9 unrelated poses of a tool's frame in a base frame.
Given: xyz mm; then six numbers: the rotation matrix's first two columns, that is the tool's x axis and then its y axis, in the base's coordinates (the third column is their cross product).
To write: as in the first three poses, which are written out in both.
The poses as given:
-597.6, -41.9, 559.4, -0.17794, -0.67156, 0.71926, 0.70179, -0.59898, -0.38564
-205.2, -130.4, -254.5, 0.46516, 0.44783, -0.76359, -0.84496, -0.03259, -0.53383
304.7, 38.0, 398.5, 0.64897, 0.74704, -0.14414, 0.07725, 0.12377, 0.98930
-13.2, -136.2, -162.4, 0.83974, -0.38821, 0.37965, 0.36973, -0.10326, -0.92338
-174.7, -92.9, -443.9, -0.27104, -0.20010, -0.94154, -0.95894, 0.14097, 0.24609
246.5, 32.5, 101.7, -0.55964, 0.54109, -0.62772, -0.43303, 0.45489, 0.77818
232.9, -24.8, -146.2, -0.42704, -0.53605, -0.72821, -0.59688, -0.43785, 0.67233
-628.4, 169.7, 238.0, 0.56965, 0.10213, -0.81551, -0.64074, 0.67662, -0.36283
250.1, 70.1, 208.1, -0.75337, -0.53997, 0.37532, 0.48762, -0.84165, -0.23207
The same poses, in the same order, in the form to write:
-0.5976, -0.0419, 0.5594; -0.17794, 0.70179, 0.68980; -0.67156, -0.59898, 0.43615; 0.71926, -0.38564, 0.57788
-0.2052, -0.1304, -0.2545; 0.46516, -0.84496, -0.26395; 0.44783, -0.03259, 0.89352; -0.76359, -0.53383, 0.36324
0.3047, 0.0380, 0.3985; 0.64897, 0.07725, 0.75689; 0.74704, 0.12377, -0.65316; -0.14414, 0.98930, 0.02261
-0.0132, -0.1362, -0.1624; 0.83974, 0.36973, 0.39767; -0.38821, -0.10326, 0.91577; 0.37965, -0.92338, 0.05682
-0.1747, -0.0929, -0.4439; -0.27104, -0.95894, 0.08349; -0.20010, 0.14097, 0.96958; -0.94154, 0.24609, -0.23009
0.2465, 0.0325, 0.1017; -0.55964, -0.43303, 0.70661; 0.54109, 0.45489, 0.70732; -0.62772, 0.77818, -0.02027
0.2329, -0.0248, -0.1462; -0.42704, -0.59688, -0.67925; -0.53605, -0.43785, 0.72177; -0.72821, 0.67233, -0.13298
-0.6284, 0.1697, 0.2380; 0.56965, -0.64074, 0.51473; 0.10213, 0.67662, 0.72922; -0.81551, -0.36283, 0.45088
0.2501, 0.0701, 0.2081; -0.75337, 0.48762, 0.44120; -0.53997, -0.84165, 0.00818; 0.37532, -0.23207, 0.89737

